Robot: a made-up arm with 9 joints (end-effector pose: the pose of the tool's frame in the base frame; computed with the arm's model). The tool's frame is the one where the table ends. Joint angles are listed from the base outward.
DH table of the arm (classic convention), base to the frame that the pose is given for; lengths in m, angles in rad. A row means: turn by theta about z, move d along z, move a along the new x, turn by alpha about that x. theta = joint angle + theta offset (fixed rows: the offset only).
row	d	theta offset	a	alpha
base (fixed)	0	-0.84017	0.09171	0
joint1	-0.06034	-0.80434	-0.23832	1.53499
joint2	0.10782	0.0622	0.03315	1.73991
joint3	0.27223	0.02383	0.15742	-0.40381
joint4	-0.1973	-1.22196	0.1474	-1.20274
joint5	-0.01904	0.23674	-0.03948	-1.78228
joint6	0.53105	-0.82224	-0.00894	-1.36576
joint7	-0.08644	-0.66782	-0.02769	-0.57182
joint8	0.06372	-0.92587	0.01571	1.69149
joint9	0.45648	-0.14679	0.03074	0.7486
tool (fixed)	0.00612	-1.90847	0	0
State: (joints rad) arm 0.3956 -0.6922 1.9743 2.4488 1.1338 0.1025 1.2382 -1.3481 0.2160
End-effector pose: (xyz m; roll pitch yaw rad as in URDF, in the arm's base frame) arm -0.6112 0.1376 -0.7481 -2.5428 -0.1182 -0.0819
Working (the frame after each row of the table, in the pose's form):
after base (fixed): 0.0612 -0.0683 0.0000 0.0000 0.0000 -0.8402
after joint1: -0.0142 0.1578 -0.0603 1.5350 0.0000 -1.2489
after joint2: -0.1086 0.0981 -0.0760 -3.0168 0.6295 -1.2750
after joint3: -0.2769 0.2791 -0.2703 2.1137 -0.1530 3.0188
after joint4: -0.3042 0.1845 -0.0446 1.6679 -1.0123 1.8563
after joint5: -0.3336 0.2040 -0.0707 2.8595 -0.7554 -1.1544
after joint6: -0.3350 -0.1724 -0.4454 1.0631 -0.3919 -0.3997
after joint7: -0.3089 -0.1094 -0.5052 0.2398 -0.8596 0.0141
after joint8: -0.3598 -0.1369 -0.4744 2.3370 0.6537 -1.9237
after joint9: -0.6121 0.1342 -0.7431 3.0514 0.6030 -1.9819

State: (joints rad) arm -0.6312 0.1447 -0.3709 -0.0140 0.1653 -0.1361 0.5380 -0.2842 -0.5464
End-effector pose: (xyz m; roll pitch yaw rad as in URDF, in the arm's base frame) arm 0.2970 0.5181 0.3687 1.8821 0.6020 -2.4590
Working (the frame after each row of the table, in the pose's form):
after base (fixed): 0.0612 -0.0683 0.0000 0.0000 0.0000 -0.8402
after joint1: 0.2156 0.1132 -0.0603 1.5350 0.0000 -2.2757
after joint2: 0.1127 0.1582 -0.0497 -3.0091 -0.2068 -2.2682
after joint3: 0.0533 -0.0514 -0.2765 2.7911 -0.2393 -1.9138
after joint4: 0.2354 -0.1318 -0.1314 1.5884 0.2394 -0.7630
after joint5: 0.2206 -0.0910 -0.1374 -0.1941 -0.1626 -0.7700
after joint6: 0.2329 0.0498 0.3745 -1.3420 -0.2514 -1.7472
after joint7: 0.1545 0.0850 0.3453 -1.9040 -0.3777 -1.7787
after joint8: 0.2165 0.0640 0.3409 -1.5649 -1.2597 -0.2144
after joint9: 0.2999 0.5129 0.3703 2.3146 -1.1887 2.9373

